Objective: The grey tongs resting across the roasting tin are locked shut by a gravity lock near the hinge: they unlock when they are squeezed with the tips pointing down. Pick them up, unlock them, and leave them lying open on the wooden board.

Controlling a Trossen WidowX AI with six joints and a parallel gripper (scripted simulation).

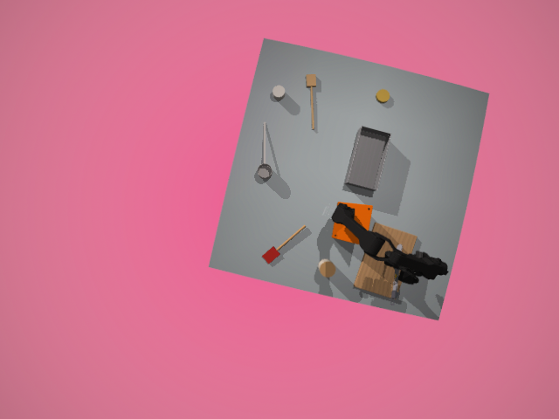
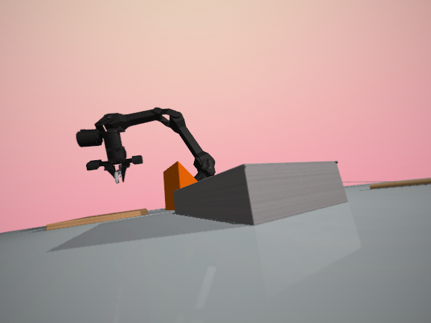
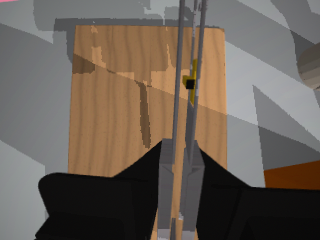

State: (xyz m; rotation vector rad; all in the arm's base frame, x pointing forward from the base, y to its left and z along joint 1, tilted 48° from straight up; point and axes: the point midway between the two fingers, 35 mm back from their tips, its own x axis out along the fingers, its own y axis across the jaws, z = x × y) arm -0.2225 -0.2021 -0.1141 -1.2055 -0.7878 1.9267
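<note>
Now: the wooden board 3 cm to the right of my gripper tip and 13 cm below it. Also, from my gripper tip: red spatula: 3 cm ahead, 54 cm to the left, 13 cm below; then yellow lock tab: 3 cm behind, 6 cm above; then grey roasting tin: 53 cm ahead, 13 cm to the left, 11 cm below.
</note>
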